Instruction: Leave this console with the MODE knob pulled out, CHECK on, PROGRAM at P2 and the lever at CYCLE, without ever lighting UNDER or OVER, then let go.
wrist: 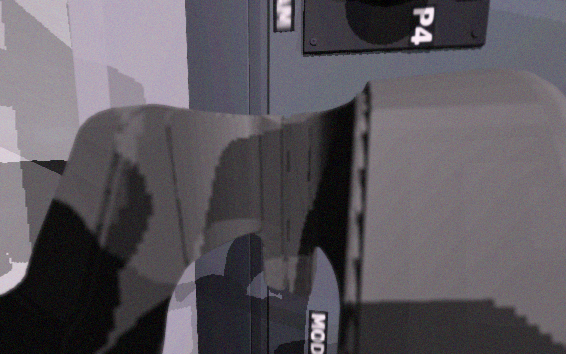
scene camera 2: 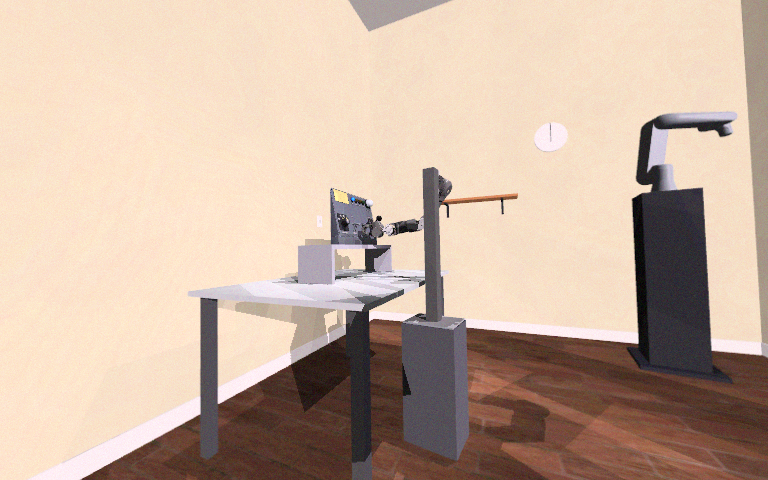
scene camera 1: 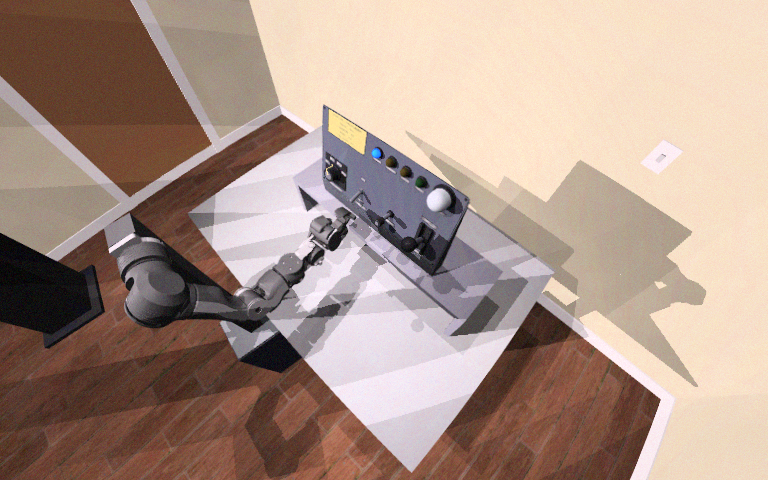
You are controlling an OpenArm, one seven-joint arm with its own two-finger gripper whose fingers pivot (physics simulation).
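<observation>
The grey console [scene camera 1: 362, 164] [scene camera 2: 352, 212] stands upright. My gripper [scene camera 1: 349, 215] [wrist: 296, 201] is shut, with no object between its fingers, in front of the panel's lower part near the CHECK toggle [scene camera 1: 357, 195]. The toggle is hidden in the wrist view; its setting is unclear. The black MODE knob [scene camera 1: 389, 215] sticks out to the right of the gripper. The lever's black ball [scene camera 1: 408, 243] is at lower right; its setting is unreadable. The PROGRAM knob [scene camera 1: 331, 173] [scene camera 2: 343, 221] is at left, pointer unreadable. The blue lamp [scene camera 1: 377, 152] is lit; three other lamps look dark.
A yellow note [scene camera 1: 347, 131] [scene camera 2: 340, 196] and a white dome [scene camera 1: 438, 199] [scene camera 2: 369, 202] are on the panel. The console stands on a raised shelf [scene camera 1: 481, 277] [scene camera 2: 316, 264] on the white table [scene camera 1: 396, 418] [scene camera 2: 271, 294], close to the wall.
</observation>
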